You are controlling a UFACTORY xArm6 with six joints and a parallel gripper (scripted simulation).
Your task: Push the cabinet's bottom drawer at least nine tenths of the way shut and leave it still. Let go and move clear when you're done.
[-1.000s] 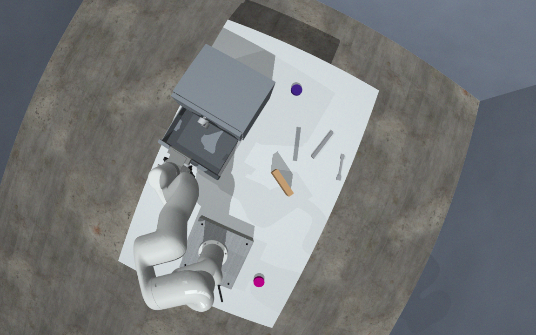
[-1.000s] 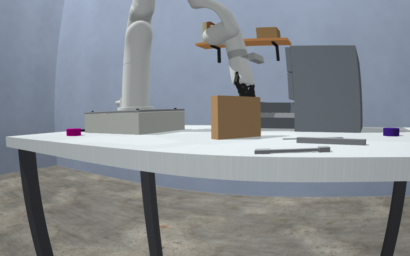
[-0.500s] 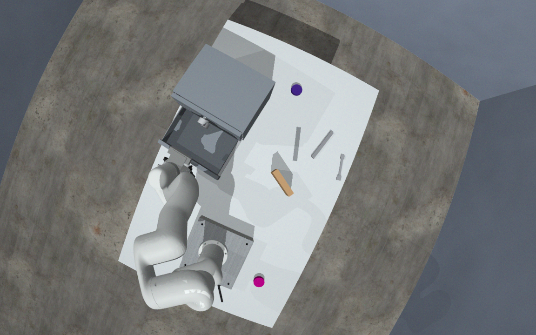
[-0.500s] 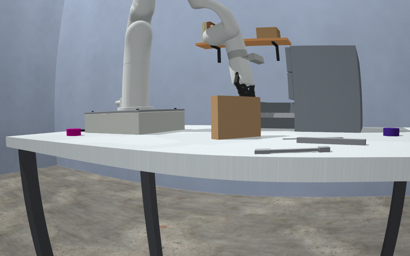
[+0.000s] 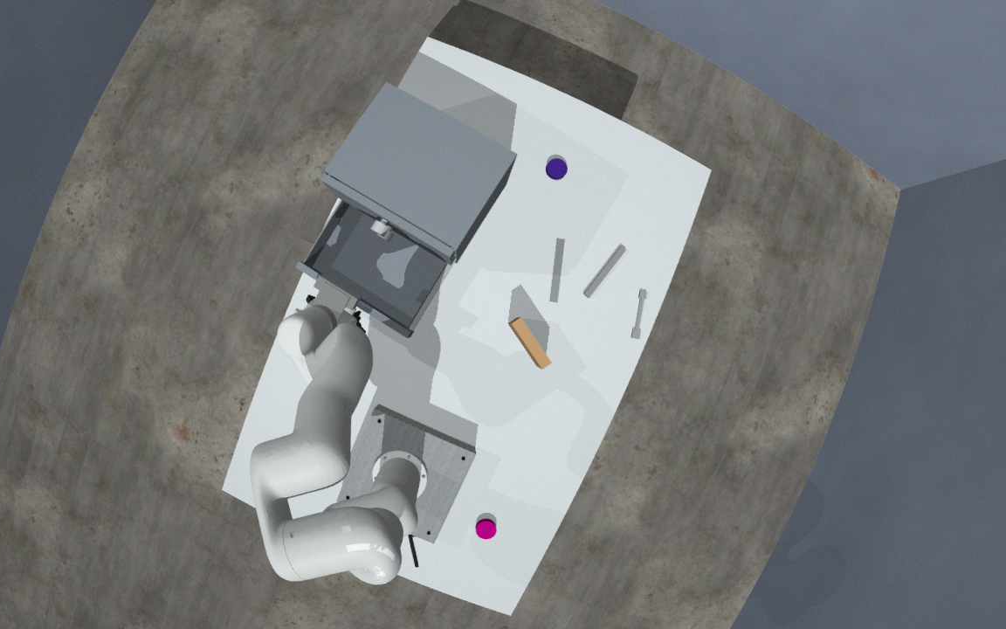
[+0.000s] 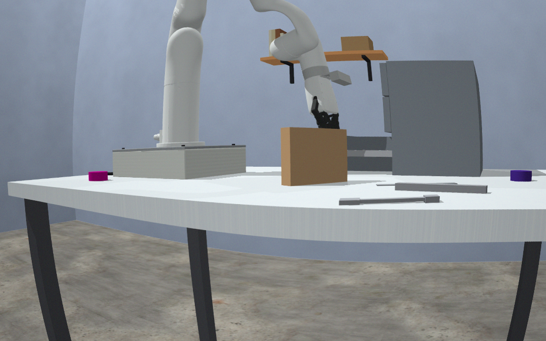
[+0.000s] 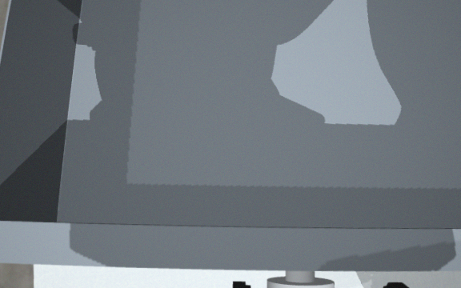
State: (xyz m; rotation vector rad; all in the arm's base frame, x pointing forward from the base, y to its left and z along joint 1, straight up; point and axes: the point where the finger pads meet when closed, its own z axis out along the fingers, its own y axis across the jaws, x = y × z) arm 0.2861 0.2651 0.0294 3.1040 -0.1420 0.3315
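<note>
Right now my hand is 130 mm short of the drawer, 10 mm to the left of it and 70 mm above it. The rest, counted from my hand: magenta disc: 340 mm behind, 510 mm to the right, 90 mm below; block: 120 mm ahead, 400 mm to the right, 50 mm below; purple disc: 520 mm ahead, 280 mm to the right, 90 mm below.
</note>
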